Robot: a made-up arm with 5 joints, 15 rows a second.
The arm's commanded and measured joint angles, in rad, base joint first. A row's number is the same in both.
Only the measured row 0 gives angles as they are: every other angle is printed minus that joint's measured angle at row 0.
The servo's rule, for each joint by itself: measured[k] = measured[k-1] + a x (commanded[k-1-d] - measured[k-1]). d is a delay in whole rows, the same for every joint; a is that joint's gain. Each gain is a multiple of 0.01, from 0.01 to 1. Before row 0 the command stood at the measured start. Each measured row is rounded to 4 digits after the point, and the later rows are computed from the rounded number. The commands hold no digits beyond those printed.
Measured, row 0:
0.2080 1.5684 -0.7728 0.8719 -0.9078
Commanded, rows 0 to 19:
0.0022 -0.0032 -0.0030 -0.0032 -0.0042
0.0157 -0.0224 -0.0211 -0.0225 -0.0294
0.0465 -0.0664 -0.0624 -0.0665 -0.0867
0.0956 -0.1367 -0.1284 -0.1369 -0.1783
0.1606 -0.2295 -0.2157 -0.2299 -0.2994
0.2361 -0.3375 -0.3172 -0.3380 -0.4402
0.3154 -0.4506 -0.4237 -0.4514 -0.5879
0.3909 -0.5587 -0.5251 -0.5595 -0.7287
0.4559 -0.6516 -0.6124 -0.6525 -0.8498
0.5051 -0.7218 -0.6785 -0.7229 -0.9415
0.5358 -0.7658 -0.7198 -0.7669 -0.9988
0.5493 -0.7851 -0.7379 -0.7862 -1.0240
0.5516 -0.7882 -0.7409 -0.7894 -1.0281
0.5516 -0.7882 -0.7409 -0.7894 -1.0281
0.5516 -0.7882 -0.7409 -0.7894 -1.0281
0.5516 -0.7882 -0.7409 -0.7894 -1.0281
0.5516 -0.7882 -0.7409 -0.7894 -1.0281
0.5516 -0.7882 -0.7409 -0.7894 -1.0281
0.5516 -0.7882 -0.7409 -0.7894 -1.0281
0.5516 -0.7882 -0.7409 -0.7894 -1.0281
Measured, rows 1 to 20:
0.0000 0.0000 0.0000 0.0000 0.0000
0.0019 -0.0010 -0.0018 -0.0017 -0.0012
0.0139 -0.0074 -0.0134 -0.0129 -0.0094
0.0423 -0.0251 -0.0428 -0.0418 -0.0318
0.0887 -0.0586 -0.0942 -0.0932 -0.0743
0.1513 -0.1099 -0.1671 -0.1670 -0.1396
0.2251 -0.1782 -0.2572 -0.2593 -0.2268
0.3037 -0.2599 -0.3571 -0.3630 -0.3315
0.3796 -0.3495 -0.4579 -0.4691 -0.4467
0.4460 -0.4401 -0.5506 -0.5681 -0.5636
0.4974 -0.5246 -0.6273 -0.6517 -0.6732
0.5308 -0.5970 -0.6828 -0.7139 -0.7676
0.5469 -0.6534 -0.7159 -0.7529 -0.8420
0.5510 -0.6938 -0.7309 -0.7726 -0.8960
0.5515 -0.7221 -0.7369 -0.7817 -0.9343
0.5516 -0.7419 -0.7393 -0.7859 -0.9615
0.5516 -0.7558 -0.7403 -0.7878 -0.9808
0.5516 -0.7655 -0.7407 -0.7887 -0.9945
0.5516 -0.7723 -0.7408 -0.7891 -1.0042
0.5516 -0.7771 -0.7409 -0.7893 -1.0111
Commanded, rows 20 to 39:
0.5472 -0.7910 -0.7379 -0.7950 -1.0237
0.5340 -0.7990 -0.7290 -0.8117 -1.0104
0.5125 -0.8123 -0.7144 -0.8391 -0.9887
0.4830 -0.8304 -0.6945 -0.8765 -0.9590
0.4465 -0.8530 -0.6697 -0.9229 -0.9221
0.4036 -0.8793 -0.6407 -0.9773 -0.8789
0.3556 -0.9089 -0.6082 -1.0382 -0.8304
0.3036 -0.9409 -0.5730 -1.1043 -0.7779
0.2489 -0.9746 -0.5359 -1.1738 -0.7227
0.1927 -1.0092 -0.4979 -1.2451 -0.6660
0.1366 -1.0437 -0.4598 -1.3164 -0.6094
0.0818 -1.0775 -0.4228 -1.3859 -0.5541
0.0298 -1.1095 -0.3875 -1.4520 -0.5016
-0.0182 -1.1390 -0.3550 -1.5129 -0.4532
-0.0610 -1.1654 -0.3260 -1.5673 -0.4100
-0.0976 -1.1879 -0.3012 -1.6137 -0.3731
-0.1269 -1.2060 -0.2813 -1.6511 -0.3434
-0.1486 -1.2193 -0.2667 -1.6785 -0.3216
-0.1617 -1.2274 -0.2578 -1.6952 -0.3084
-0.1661 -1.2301 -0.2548 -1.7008 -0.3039
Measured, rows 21 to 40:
0.5516 -0.7804 -0.7409 -0.7894 -1.0160
0.5478 -0.7836 -0.7391 -0.7924 -1.0182
0.5358 -0.7882 -0.7330 -0.8028 -1.0159
0.5155 -0.7954 -0.7218 -0.8224 -1.0080
0.4872 -0.8059 -0.7054 -0.8516 -0.9938
0.4518 -0.8200 -0.6840 -0.8901 -0.9730
0.4099 -0.8378 -0.6580 -0.9372 -0.9457
0.3627 -0.8591 -0.6281 -0.9917 -0.9123
0.3113 -0.8836 -0.5950 -1.0525 -0.8733
0.2570 -0.9109 -0.5595 -1.1180 -0.8296
0.2011 -0.9404 -0.5225 -1.1866 -0.7822
0.1450 -0.9714 -0.4849 -1.2567 -0.7321
0.0900 -1.0032 -0.4476 -1.3265 -0.6805
0.0376 -1.0351 -0.4115 -1.3943 -0.6286
-0.0109 -1.0663 -0.3776 -1.4583 -0.5777
-0.0545 -1.0960 -0.3466 -1.5172 -0.5291
-0.0920 -1.1236 -0.3194 -1.5693 -0.4839
-0.1224 -1.1483 -0.2965 -1.6135 -0.4432
-0.1452 -1.1696 -0.2786 -1.6486 -0.4079
-0.1596 -1.1869 -0.2661 -1.6738 -0.3790

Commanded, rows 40 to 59:
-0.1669 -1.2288 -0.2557 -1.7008 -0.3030
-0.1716 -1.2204 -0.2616 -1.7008 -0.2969
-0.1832 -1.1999 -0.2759 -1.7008 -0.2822
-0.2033 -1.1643 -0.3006 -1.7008 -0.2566
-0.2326 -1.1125 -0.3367 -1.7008 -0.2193
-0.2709 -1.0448 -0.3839 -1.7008 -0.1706
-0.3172 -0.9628 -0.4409 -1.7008 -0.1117
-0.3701 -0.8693 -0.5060 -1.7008 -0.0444
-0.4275 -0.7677 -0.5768 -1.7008 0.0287
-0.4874 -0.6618 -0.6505 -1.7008 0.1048
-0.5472 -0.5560 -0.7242 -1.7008 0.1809
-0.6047 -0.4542 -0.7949 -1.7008 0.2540
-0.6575 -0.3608 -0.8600 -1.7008 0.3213
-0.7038 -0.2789 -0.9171 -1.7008 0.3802
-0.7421 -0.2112 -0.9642 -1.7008 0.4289
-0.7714 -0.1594 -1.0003 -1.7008 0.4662
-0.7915 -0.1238 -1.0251 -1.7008 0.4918
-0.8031 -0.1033 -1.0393 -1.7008 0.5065
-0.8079 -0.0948 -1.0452 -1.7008 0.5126
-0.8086 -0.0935 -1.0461 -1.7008 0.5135
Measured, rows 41 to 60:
-0.1653 -1.1999 -0.2593 -1.6884 -0.3572
-0.1667 -1.2086 -0.2571 -1.6951 -0.3415
-0.1710 -1.2121 -0.2598 -1.6982 -0.3286
-0.1816 -1.2084 -0.2695 -1.6996 -0.3151
-0.2005 -1.1952 -0.2882 -1.7002 -0.2981
-0.2284 -1.1704 -0.3173 -1.7005 -0.2752
-0.2654 -1.1327 -0.3573 -1.7007 -0.2449
-0.3105 -1.0817 -0.4075 -1.7008 -0.2063
-0.3624 -1.0180 -0.4666 -1.7008 -0.1593
-0.4190 -0.9429 -0.5327 -1.7008 -0.1048
-0.4785 -0.8586 -0.6034 -1.7008 -0.0440
-0.5383 -0.7678 -0.6759 -1.7008 0.0212
-0.5961 -0.6737 -0.7473 -1.7008 0.0887
-0.6495 -0.5798 -0.8149 -1.7008 0.1562
-0.6967 -0.4895 -0.8762 -1.7008 0.2212
-0.7362 -0.4060 -0.9290 -1.7008 0.2814
-0.7668 -0.3320 -0.9718 -1.7008 0.3350
-0.7883 -0.2695 -1.0038 -1.7008 0.3805
-0.8012 -0.2196 -1.0251 -1.7008 0.4170
-0.8070 -0.1822 -1.0372 -1.7008 0.4447

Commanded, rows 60 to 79:
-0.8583 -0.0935 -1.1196 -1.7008 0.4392
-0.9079 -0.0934 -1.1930 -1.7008 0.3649
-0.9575 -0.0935 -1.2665 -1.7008 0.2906
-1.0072 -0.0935 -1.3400 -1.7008 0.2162
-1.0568 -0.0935 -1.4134 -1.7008 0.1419
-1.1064 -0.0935 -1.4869 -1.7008 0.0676
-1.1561 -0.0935 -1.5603 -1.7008 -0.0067
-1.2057 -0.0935 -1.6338 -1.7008 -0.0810
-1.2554 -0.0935 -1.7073 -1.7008 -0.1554
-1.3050 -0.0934 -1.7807 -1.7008 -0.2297
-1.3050 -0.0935 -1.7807 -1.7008 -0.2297
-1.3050 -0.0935 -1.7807 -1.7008 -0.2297
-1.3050 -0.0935 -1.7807 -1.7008 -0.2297
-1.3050 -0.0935 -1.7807 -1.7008 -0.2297
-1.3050 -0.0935 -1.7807 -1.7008 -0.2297
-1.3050 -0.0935 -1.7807 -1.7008 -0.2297
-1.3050 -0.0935 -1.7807 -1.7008 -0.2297
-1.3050 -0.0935 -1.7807 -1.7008 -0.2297
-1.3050 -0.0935 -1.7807 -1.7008 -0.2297
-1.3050 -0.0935 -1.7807 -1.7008 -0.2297
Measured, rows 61 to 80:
-0.8084 -0.1556 -1.0425 -1.7008 0.4647
-0.8518 -0.1370 -1.0888 -1.7008 0.4573
-0.9006 -0.1239 -1.1513 -1.7008 0.4305
-0.9501 -0.1148 -1.2204 -1.7008 0.3899
-0.9998 -0.1084 -1.2922 -1.7008 0.3395
-1.0494 -0.1039 -1.3649 -1.7008 0.2822
-1.0990 -0.1008 -1.4381 -1.7008 0.2200
-1.1487 -0.0986 -1.5114 -1.7008 0.1543
-1.1983 -0.0971 -1.5848 -1.7008 0.0861
-1.2480 -0.0960 -1.6583 -1.7008 0.0161
-1.2976 -0.0952 -1.7317 -1.7008 -0.0552
-1.3040 -0.0947 -1.7611 -1.7008 -0.1058
-1.3049 -0.0943 -1.7729 -1.7008 -0.1417
-1.3050 -0.0941 -1.7776 -1.7008 -0.1672
-1.3050 -0.0939 -1.7795 -1.7008 -0.1853
-1.3050 -0.0938 -1.7802 -1.7008 -0.1982
-1.3050 -0.0937 -1.7805 -1.7008 -0.2073
-1.3050 -0.0936 -1.7806 -1.7008 -0.2138
-1.3050 -0.0936 -1.7807 -1.7008 -0.2184
-1.3050 -0.0936 -1.7807 -1.7008 -0.2217

